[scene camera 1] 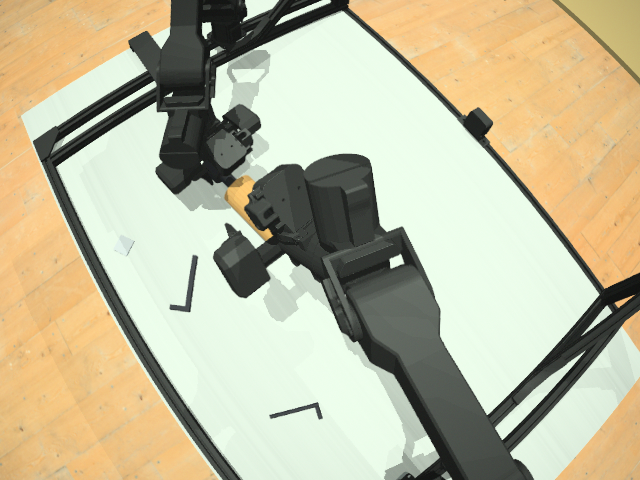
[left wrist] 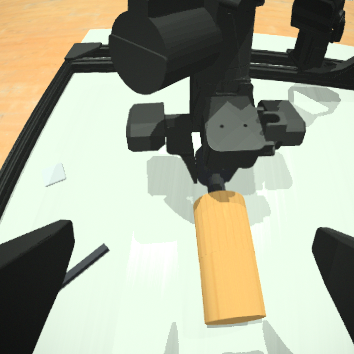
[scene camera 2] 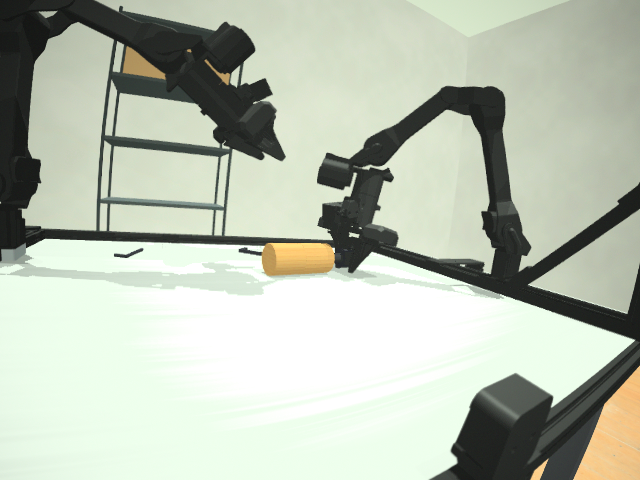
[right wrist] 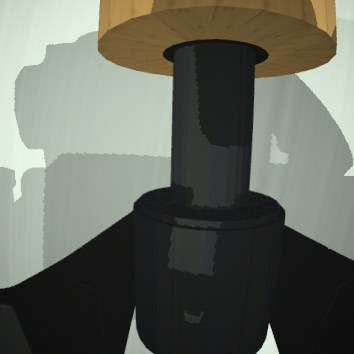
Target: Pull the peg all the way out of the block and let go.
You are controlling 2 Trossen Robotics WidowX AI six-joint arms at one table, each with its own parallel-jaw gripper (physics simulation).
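Pixels of known places: left gripper, between the fingertips: (left wrist: 197,237) (scene camera 2: 272,159); right gripper, between the fingertips: (scene camera 1: 220,176) (left wrist: 210,180) (scene camera 2: 343,270) (right wrist: 196,222); left arm's base, origin of its link: (scene camera 2: 0,245); right arm's base, origin of its link: (scene camera 1: 226,35) (left wrist: 305,58) (scene camera 2: 503,279).
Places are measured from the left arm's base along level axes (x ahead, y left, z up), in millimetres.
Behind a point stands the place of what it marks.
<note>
A wooden cylindrical block (scene camera 1: 241,193) @(x 539, y -128, z 36 mm) (scene camera 2: 298,258) @(x 486, y -166, z 16 mm) (left wrist: 229,260) @(x 490, y -136, z 37 mm) (right wrist: 140,45) @(x 564, y -152, z 15 mm) lies on its side at table height. A black peg (scene camera 2: 338,259) @(x 588, y -143, z 7 mm) (left wrist: 216,182) @(x 585, y -133, z 18 mm) (right wrist: 212,125) @(x 581, y -135, z 18 mm) sticks out of the hole in its end; a length of shaft shows between the block and the peg's thick head. My right gripper (left wrist: 210,180) @(x 614, y -132, z -18 mm) (right wrist: 196,222) @(x 614, y -132, z -18 mm) is shut on the peg's head. My left gripper (scene camera 2: 272,157) @(x 451, y -99, z 181 mm) (left wrist: 197,237) @(x 451, y -99, z 181 mm) is open and empty, above the block and clear of it. In the left wrist view its fingers stand wide on either side of the block. In scene camera 1 the left arm covers part of the block.
Black L-shaped marks (scene camera 1: 191,284) @(x 487, y 23, z -11 mm) (scene camera 1: 294,411) @(x 228, y 29, z -13 mm) and a small pale tile (scene camera 1: 124,245) @(x 622, y 78, z -16 mm) (left wrist: 55,175) @(x 620, y 74, z -16 mm) lie on the table. A black rail (scene camera 2: 155,237) @(x 280, y 168, z -8 mm) runs around the table. A boxy black device (scene camera 1: 478,122) @(x 384, y -568, z 27 mm) (scene camera 2: 509,408) @(x 368, y -585, z 35 mm) is fixed to it. A shelf unit (scene camera 2: 170,146) stands behind.
</note>
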